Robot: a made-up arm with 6 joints. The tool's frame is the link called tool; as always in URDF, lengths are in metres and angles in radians. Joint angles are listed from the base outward. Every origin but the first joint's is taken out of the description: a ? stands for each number. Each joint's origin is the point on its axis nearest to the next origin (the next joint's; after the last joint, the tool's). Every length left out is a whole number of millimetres.
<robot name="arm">
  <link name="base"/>
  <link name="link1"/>
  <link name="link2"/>
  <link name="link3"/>
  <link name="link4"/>
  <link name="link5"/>
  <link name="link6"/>
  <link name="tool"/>
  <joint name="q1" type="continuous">
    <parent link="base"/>
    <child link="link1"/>
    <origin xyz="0 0 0.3" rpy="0 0 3.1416"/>
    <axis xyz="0 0 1"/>
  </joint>
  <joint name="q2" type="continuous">
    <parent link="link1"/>
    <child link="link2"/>
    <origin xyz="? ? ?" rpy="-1.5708 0 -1.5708"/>
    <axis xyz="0 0 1"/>
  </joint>
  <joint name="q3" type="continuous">
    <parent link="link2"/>
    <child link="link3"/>
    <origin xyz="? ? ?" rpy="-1.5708 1.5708 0"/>
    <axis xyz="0 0 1"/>
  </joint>
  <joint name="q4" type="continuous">
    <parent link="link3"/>
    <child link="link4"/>
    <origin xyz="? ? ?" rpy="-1.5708 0 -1.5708"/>
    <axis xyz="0 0 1"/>
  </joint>
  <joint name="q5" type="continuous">
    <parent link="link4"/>
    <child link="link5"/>
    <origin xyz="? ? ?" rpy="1.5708 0 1.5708"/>
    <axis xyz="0 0 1"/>
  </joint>
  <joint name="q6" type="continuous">
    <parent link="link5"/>
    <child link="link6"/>
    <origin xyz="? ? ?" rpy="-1.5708 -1.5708 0"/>
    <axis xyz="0 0 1"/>
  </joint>
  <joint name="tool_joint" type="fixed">
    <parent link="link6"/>
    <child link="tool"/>
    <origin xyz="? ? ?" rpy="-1.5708 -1.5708 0"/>
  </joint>
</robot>
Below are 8 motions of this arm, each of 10 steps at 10 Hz.
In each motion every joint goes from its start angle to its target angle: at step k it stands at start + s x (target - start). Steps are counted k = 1, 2, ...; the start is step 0. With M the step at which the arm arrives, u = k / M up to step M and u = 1 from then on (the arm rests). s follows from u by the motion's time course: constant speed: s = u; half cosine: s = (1 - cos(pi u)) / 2; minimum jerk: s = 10 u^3 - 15 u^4 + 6 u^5.
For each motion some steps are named. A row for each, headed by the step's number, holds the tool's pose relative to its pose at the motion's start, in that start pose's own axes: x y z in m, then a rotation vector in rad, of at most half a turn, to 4 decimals.
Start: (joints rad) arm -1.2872 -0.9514 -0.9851 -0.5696 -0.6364 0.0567
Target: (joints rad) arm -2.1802 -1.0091 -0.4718 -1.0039 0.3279 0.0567
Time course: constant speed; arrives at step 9
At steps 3, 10:
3: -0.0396 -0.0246 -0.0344 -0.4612 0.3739 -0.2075
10: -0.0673 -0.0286 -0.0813 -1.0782 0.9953 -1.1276

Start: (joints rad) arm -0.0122 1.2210 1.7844 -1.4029 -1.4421 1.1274
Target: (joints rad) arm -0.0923 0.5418 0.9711 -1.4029 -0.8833 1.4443
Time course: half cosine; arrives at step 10
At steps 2, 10:
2: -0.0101 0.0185 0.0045 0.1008 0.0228 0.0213
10: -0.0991 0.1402 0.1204 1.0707 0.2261 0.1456

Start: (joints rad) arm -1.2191 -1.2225 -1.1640 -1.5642 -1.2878 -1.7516
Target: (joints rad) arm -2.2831 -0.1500 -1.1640 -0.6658 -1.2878 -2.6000
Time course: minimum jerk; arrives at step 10
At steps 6, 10:
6: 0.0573 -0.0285 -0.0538 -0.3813 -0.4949 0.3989
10: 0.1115 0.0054 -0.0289 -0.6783 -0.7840 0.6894

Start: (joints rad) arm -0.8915 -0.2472 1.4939 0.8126 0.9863 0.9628
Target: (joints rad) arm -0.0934 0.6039 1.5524 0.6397 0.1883 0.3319
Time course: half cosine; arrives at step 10
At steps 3, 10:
3: 0.0042 -0.0797 0.0123 -0.3554 -0.0453 0.1912
10: 0.0656 -0.2189 0.1950 -1.2138 -0.1041 1.2887

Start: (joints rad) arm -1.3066 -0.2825 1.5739 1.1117 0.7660 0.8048
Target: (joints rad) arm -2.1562 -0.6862 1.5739 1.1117 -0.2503 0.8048
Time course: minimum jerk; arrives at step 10
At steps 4, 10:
4: 0.0853 0.0343 -0.0069 0.2059 -0.4391 0.2603
10: 0.1876 0.1148 0.1236 0.6066 -1.4523 0.6405

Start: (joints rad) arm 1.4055 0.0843 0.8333 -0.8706 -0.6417 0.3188
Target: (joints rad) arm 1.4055 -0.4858 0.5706 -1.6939 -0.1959 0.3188
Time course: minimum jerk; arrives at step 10
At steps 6, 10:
6: -0.1125 -0.0335 -0.0110 -0.0918 0.3600 0.3069
10: -0.1485 -0.0563 -0.0170 -0.1682 0.4493 0.4226

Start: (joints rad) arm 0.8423 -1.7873 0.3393 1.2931 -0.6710 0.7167
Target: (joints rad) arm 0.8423 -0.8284 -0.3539 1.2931 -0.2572 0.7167
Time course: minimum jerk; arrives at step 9
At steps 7, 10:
7: -0.1937 -0.0660 -0.0029 -0.7327 1.0838 -0.1622
10: -0.2041 -0.0727 0.0006 -0.8216 1.1467 -0.1969

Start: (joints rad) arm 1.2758 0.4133 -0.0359 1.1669 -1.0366 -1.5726
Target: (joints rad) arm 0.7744 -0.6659 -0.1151 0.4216 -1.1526 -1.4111
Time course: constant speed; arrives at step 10
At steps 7, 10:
7: -0.0153 0.0198 -0.0683 0.0799 0.2575 -0.3524
10: -0.0338 0.0340 -0.0885 0.1184 0.3303 -0.5480

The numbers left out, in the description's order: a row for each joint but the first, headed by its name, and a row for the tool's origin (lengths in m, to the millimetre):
q2: -0.01 -0.06 0
q3: -0.02 -0.03 0
q4: -0.07 0.07 0
q5: 0.19 0.09 0
q6: -0.05 -0.04 0
tool: -0.02 -0.09 0

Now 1 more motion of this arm.
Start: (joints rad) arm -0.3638 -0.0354 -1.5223 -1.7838 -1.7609 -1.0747
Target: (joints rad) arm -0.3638 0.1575 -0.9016 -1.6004 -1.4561 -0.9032
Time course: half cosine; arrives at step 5
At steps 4, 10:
4: -0.0044 -0.0310 0.0072 0.3828 0.5398 0.6169
10: -0.0042 -0.0350 0.0080 0.4174 0.5950 0.6851

